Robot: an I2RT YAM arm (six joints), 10 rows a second.
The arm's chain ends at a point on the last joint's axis. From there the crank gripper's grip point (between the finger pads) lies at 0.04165 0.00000 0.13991 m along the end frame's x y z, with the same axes.
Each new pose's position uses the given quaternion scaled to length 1; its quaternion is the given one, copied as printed.
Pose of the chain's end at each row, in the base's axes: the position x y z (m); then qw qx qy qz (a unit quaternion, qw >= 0):
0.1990, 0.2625, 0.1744, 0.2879, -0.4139, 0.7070, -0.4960
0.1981, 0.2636, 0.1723, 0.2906, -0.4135, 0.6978, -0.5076
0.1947, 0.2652, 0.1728, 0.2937, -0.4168, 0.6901, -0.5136
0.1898, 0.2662, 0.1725, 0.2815, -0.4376, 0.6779, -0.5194
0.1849, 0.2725, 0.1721, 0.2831, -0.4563, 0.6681, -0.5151
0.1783, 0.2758, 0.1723, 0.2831, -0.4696, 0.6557, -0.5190
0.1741, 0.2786, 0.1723, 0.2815, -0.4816, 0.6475, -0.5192
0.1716, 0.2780, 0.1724, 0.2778, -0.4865, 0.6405, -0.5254
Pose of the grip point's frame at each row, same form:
0.2929, 0.1615, 0.1267, 0.2879, -0.4139, 0.7070, -0.4960
0.2932, 0.1618, 0.1287, 0.2906, -0.4135, 0.6978, -0.5076
0.2913, 0.1638, 0.1318, 0.2937, -0.4168, 0.6901, -0.5136
0.2877, 0.1653, 0.1333, 0.2815, -0.4376, 0.6779, -0.5194
0.2860, 0.1748, 0.1327, 0.2831, -0.4563, 0.6681, -0.5151
0.2818, 0.1799, 0.1350, 0.2831, -0.4696, 0.6557, -0.5190
0.2793, 0.1843, 0.1356, 0.2815, -0.4816, 0.6475, -0.5192
0.2774, 0.1836, 0.1378, 0.2778, -0.4865, 0.6405, -0.5254

